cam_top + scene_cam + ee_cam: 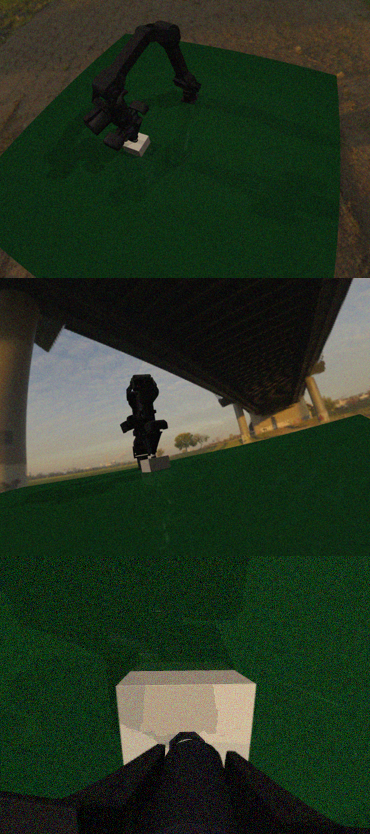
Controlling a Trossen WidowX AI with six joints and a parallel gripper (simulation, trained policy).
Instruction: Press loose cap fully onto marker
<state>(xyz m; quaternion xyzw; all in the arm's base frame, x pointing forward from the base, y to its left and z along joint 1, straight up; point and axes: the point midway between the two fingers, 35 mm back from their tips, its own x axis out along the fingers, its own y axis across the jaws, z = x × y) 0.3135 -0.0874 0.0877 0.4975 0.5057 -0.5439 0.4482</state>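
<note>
My gripper tip is 3 cm below the dark cap. The rest, counted from my gripper tip: pale holder block: 3 cm below.
</note>
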